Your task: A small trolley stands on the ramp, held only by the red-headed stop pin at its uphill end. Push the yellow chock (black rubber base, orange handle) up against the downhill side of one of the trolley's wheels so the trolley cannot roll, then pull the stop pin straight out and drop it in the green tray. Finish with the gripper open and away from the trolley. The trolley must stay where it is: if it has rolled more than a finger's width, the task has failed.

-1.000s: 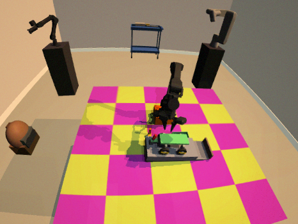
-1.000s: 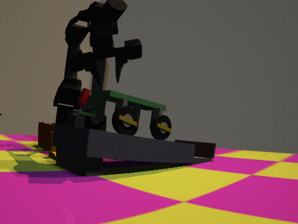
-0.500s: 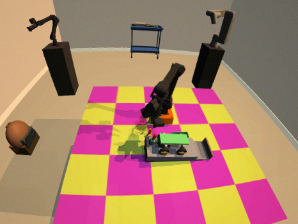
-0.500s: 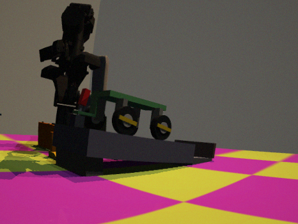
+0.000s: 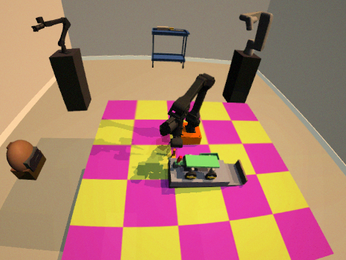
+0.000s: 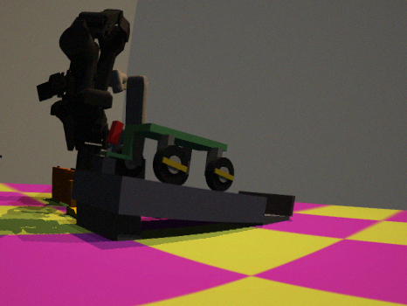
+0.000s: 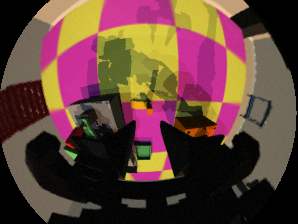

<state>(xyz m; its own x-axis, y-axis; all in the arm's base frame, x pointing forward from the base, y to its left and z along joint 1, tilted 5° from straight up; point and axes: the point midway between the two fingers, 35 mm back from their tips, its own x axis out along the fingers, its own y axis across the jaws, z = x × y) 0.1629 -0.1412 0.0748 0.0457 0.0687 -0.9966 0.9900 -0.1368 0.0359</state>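
Right now the yellow chock is 20 mm ahead of my gripper tip and 100 mm below it. Also, from my gripper tip: dark ramp 160 mm ahead, 120 mm to the left, 70 mm below; then trolley 160 mm ahead, 110 mm to the left, 10 mm below; then red-headed stop pin 130 mm ahead, 10 mm above.
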